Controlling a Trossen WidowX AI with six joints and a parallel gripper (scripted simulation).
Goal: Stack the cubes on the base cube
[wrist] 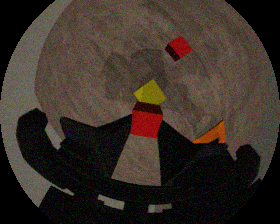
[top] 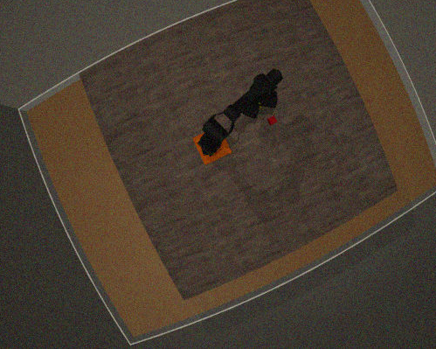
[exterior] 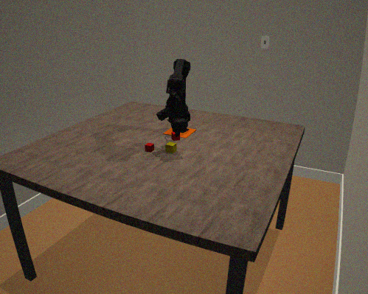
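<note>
Right now my gripper tip is 6 cm above the yellow cube, 2 cm to the left of it and 2 cm short of it. The rest, counted from my gripper tip: red cube right at my gripper tip.
</note>
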